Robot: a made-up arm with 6 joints. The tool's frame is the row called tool.
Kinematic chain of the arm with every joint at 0, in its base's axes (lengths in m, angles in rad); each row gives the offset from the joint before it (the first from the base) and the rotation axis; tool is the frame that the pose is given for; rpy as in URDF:
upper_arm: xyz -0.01 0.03 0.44 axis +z
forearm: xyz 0 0.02 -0.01 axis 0 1 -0.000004
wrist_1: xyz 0.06 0 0.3 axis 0 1 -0.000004
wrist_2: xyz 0.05 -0.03 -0.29 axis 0 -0.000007 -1
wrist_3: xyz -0.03 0.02 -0.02 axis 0 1 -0.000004
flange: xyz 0.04 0 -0.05 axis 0 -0.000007 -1
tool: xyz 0.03 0.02 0 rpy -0.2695 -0.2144 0.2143
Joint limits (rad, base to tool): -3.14..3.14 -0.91..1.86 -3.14..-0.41 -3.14..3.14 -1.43..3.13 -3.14..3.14
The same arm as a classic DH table. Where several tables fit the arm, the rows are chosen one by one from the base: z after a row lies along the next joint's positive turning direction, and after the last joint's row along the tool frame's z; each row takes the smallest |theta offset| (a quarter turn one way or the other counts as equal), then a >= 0, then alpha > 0; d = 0 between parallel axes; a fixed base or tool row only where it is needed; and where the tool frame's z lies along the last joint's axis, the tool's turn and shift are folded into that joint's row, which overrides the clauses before.
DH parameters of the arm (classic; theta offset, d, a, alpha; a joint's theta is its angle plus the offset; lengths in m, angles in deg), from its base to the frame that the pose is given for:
base (fixed): -71.57 0 -0.0316 0
upper_arm: 71.57 0.43 0 -90
forearm: -78.69 0 0.3059 0
wrist_1: 78.69 -0.01 0.05 -90
wrist_2: 0 0.31 -0.03 90
wrist_3: 0 0.02 0.04 -90
flange: -49.88 0.0218 0.0346 160.36
tool (fixed): -39.28 -0.0299 0 0
Joint limits (deg, base to tool): -179.91..179.91 -52.14..106.57 -179.91..-23.49 -179.91..179.91 -81.93..179.34 -179.91..179.91

